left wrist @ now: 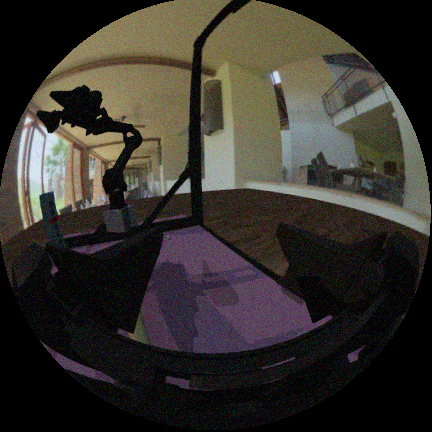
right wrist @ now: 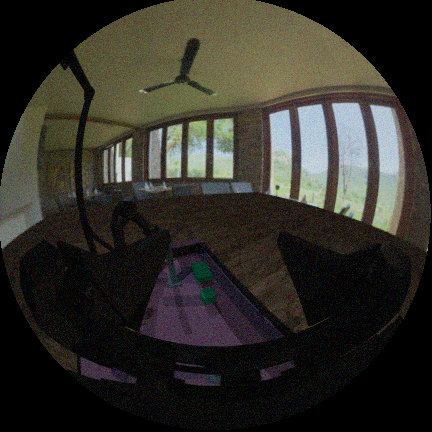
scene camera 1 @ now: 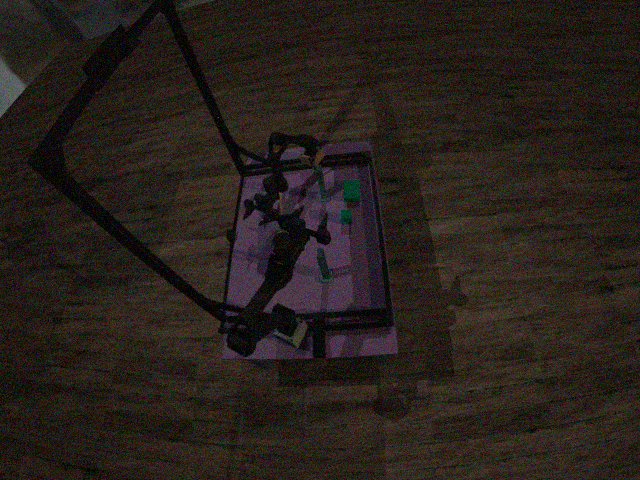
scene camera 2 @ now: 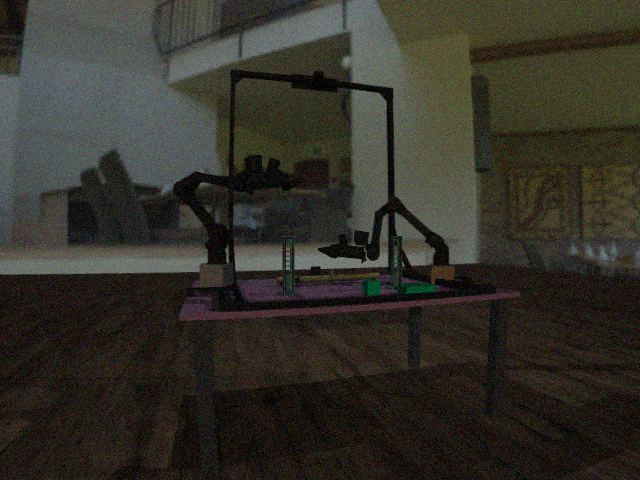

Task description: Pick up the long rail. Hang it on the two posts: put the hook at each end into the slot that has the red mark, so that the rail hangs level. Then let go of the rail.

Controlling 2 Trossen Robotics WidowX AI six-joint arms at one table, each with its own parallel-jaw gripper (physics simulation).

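Seen in the pictures: left gripper, fingertip midpoint: (left wrist: 220, 230) (scene camera 1: 251, 222) (scene camera 2: 320, 248); right gripper, fingertip midpoint: (right wrist: 225, 236) (scene camera 1: 315, 209) (scene camera 2: 301, 178); left arm's base, link origin: (scene camera 1: 311, 151) (scene camera 2: 441, 265); right arm's base, link origin: (left wrist: 117, 206) (scene camera 1: 287, 326) (scene camera 2: 216, 263).
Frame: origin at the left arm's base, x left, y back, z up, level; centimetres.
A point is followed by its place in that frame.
The long yellow rail (scene camera 1: 280, 203) @[x 0.1, y -35.1, z -4.5 cm] (scene camera 2: 351, 276) @[x 4.3, y -40.7, z -5.3 cm] lies on the table behind the posts in scene camera 2; a sliver of the rail (left wrist: 141, 332) @[x 9.3, y -52.5, z -4.7 cm] shows in the left wrist view. Two upright teal posts stand apart: one post (scene camera 1: 322, 262) @[x 40.3, y -61.4, z 8.5 cm] (scene camera 2: 288, 266) @[x 38.1, y -60.1, z 2.3 cm] (left wrist: 50, 215) @[x 37.2, y -59.5, z 7.9 cm] has a visible red mark, the other post (scene camera 1: 321, 183) @[x 18.7, y -22.0, z 4.6 cm] (scene camera 2: 395, 260) @[x 19.5, y -21.1, z 3.3 cm] (right wrist: 172, 270) @[x 18.6, y -22.0, z 0.5 cm] stands near the green blocks. My left gripper (scene camera 1: 255, 215) @[x 0.1, y -56.2, z 7.2 cm] (scene camera 2: 319, 250) @[x 0.1, y -56.2, z 7.2 cm] (left wrist: 220, 230) @[x 0.1, y -56.2, z 7.2 cm] is open and empty, above the rail. My right gripper (scene camera 1: 312, 217) @[x 38.0, y -54.8, z 35.0 cm] (scene camera 2: 302, 180) @[x 38.0, y -54.8, z 35.0 cm] (right wrist: 225, 236) @[x 38.0, y -54.8, z 35.0 cm] is open, empty and much higher. The rail's hooks are too dark to make out.
A larger green block (scene camera 1: 351, 190) @[x 30.2, y -13.6, z -5.2 cm] (scene camera 2: 417, 288) @[x 34.0, y -12.5, z -5.8 cm] (right wrist: 202, 271) @[x 30.9, y -14.5, z -5.1 cm] and a smaller green block (scene camera 1: 345, 217) @[x 35.3, y -31.1, z -3.2 cm] (scene camera 2: 371, 286) @[x 37.2, y -29.1, z -4.9 cm] (right wrist: 208, 295) @[x 35.0, y -31.1, z -3.2 cm] lie near one post. A tall black frame (scene camera 2: 390, 155) @[x -32.0, y -23.5, z 57.2 cm] (left wrist: 196, 125) @[x 6.3, y -98.2, z 31.9 cm] rises from the pink table (scene camera 1: 361, 335) @[x 64.9, y -78.2, z -8.2 cm].
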